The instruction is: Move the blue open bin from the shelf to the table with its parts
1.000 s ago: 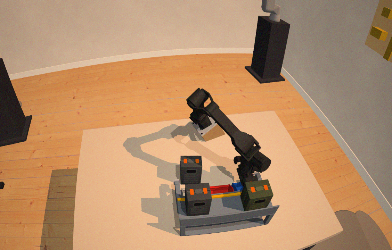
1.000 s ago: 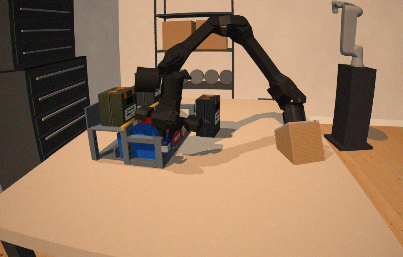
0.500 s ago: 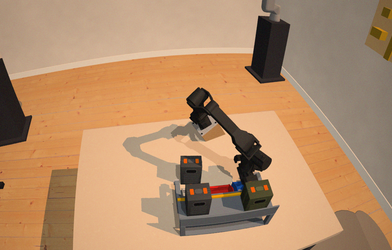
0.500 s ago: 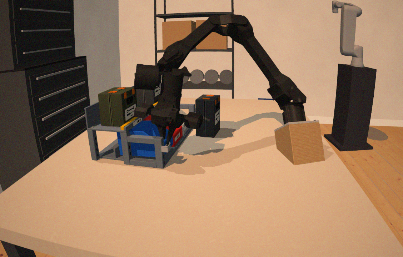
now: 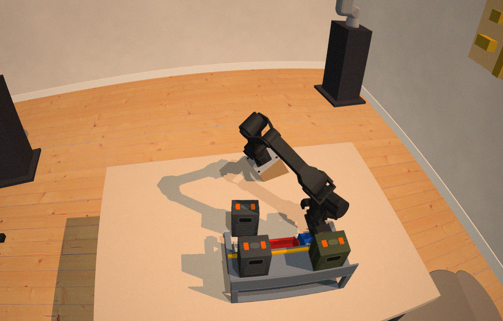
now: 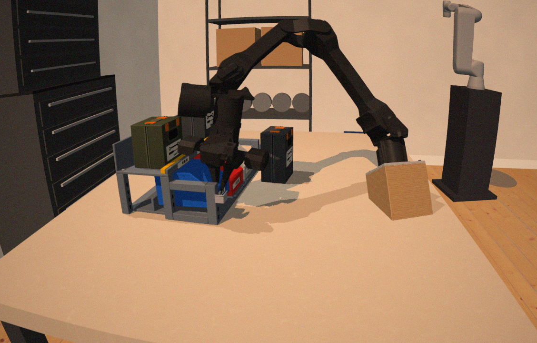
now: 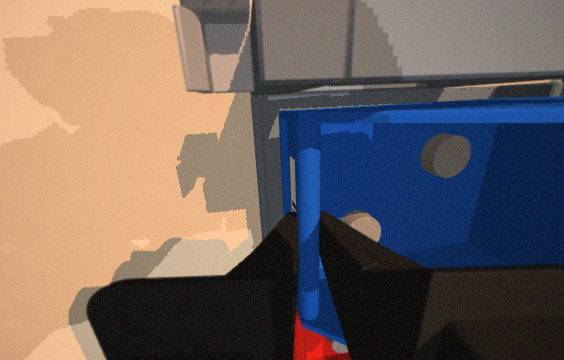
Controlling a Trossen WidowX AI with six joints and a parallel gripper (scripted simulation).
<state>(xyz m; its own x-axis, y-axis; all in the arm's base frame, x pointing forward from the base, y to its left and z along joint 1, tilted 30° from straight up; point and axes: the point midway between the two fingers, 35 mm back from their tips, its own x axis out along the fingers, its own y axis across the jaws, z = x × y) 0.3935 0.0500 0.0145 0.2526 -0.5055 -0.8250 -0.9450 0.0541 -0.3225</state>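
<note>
Right now my hand is 7 cm short of the blue open bin, 1 cm to the left of it and 2 cm above it. The rest, counted from my hand: red bin 4 cm ahead, 12 cm to the right, 4 cm below; then yellow rail 7 cm ahead, 13 cm to the right, 3 cm above; then green case 14 cm ahead, 3 cm to the right, 7 cm above.
</note>
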